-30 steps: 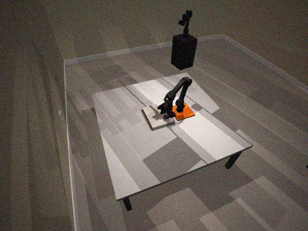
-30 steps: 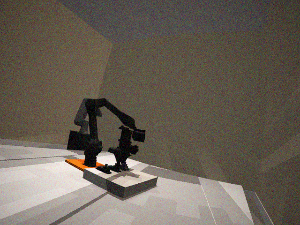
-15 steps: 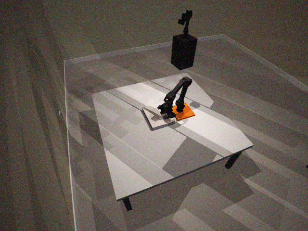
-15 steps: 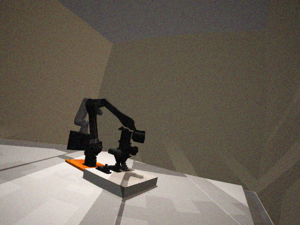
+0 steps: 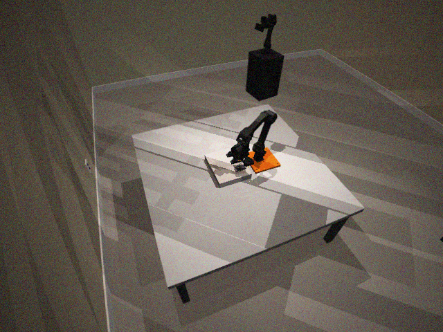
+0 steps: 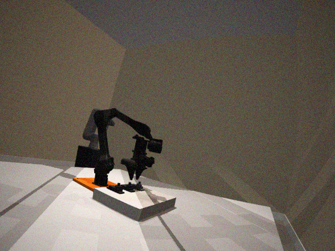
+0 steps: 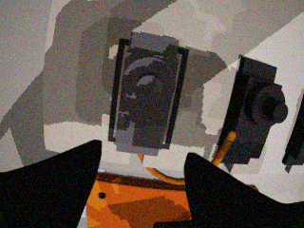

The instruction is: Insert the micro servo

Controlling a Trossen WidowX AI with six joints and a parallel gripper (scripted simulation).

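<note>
Right now my gripper tip is 12 cm short of the pale grey deck, 9 cm to the left of it and 6 cm above it.
</note>
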